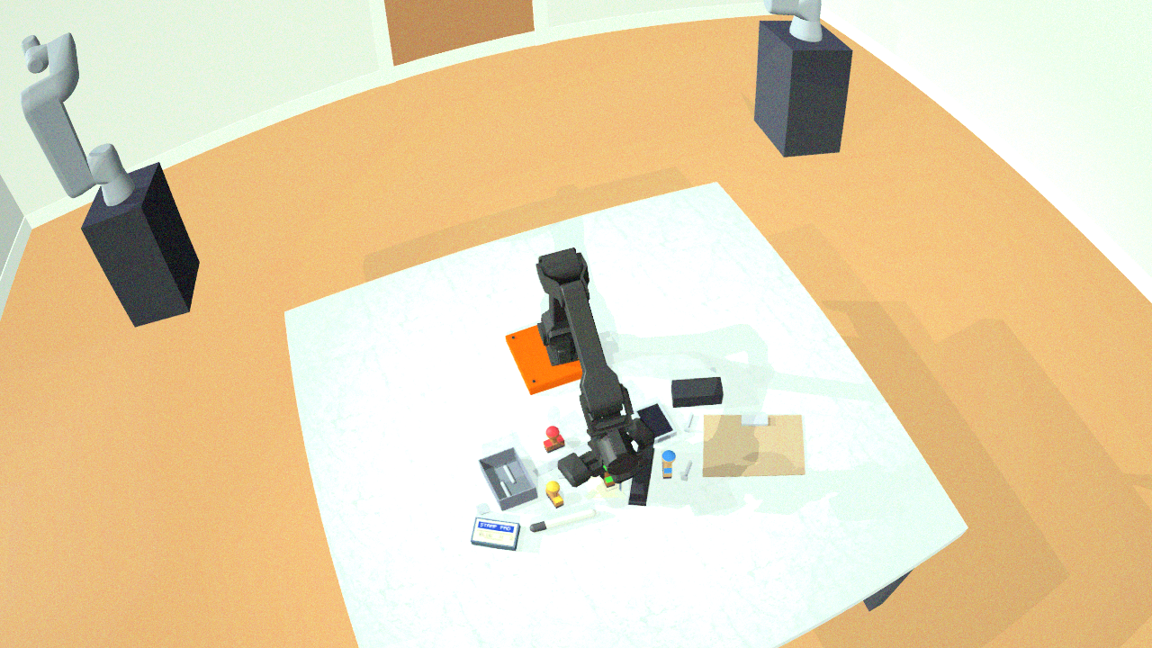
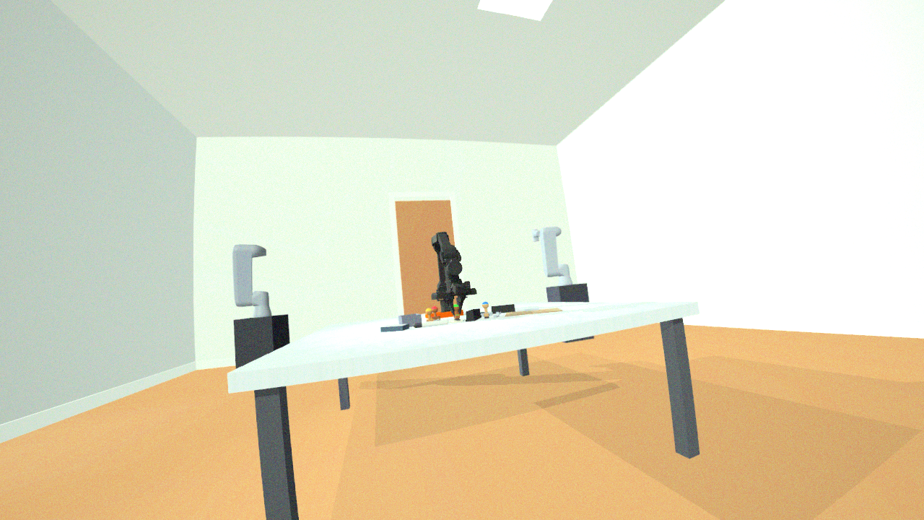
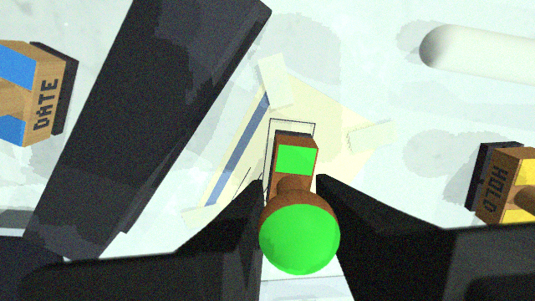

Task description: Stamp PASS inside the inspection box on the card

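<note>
Right now the green-capped wooden stamp is right at my gripper tip. The rest, counted from my gripper tip: yellow-capped stamp (2 cm ahead, 11 cm to the right, 1 cm below); cream card (1 cm behind, 3 cm below); long black bar (1 cm ahead, 7 cm to the left, 1 cm below).
</note>
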